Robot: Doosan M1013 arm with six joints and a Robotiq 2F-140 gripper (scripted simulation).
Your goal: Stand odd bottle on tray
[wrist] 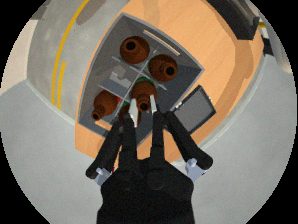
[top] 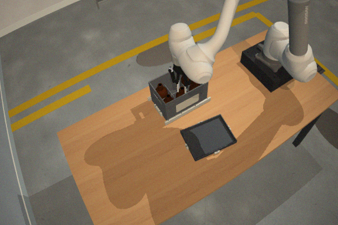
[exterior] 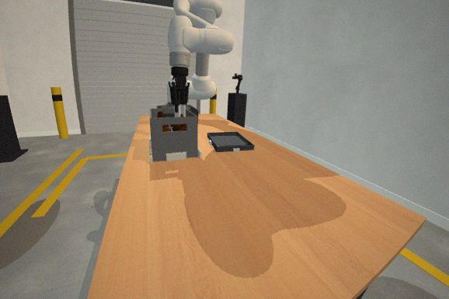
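My gripper is now 90 mm above the glass bottle. From my hand the other things lie so: dark tray (260 mm to the left, 160 mm below, 30 mm ahead); grey crate (90 mm below, 40 mm to the right, 10 mm behind).
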